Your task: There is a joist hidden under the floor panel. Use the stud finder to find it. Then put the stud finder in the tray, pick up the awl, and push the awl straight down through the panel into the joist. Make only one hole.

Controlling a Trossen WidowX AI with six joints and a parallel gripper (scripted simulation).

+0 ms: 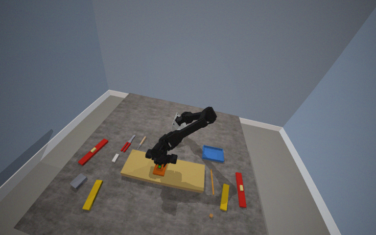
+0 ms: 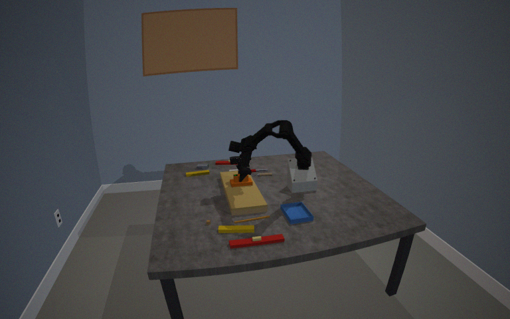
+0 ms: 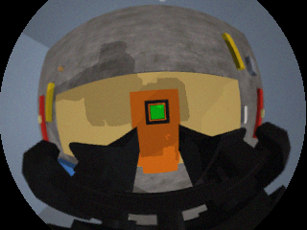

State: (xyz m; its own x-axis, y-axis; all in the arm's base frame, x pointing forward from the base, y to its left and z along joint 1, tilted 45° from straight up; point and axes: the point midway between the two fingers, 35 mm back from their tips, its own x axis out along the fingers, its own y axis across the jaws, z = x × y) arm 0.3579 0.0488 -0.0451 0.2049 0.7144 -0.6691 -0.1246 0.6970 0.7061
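Right now my gripper tip is 260 mm past the blue tray, 330 mm to the right of it and 50 mm above it. Also, from my gripper tip: wooden-handled tool (150 mm behind, 220 mm to the right, 60 mm below); white piece (30 mm ahead, 320 mm to the right, 60 mm below); orange stud finder (10 mm ahead, 20 mm above).
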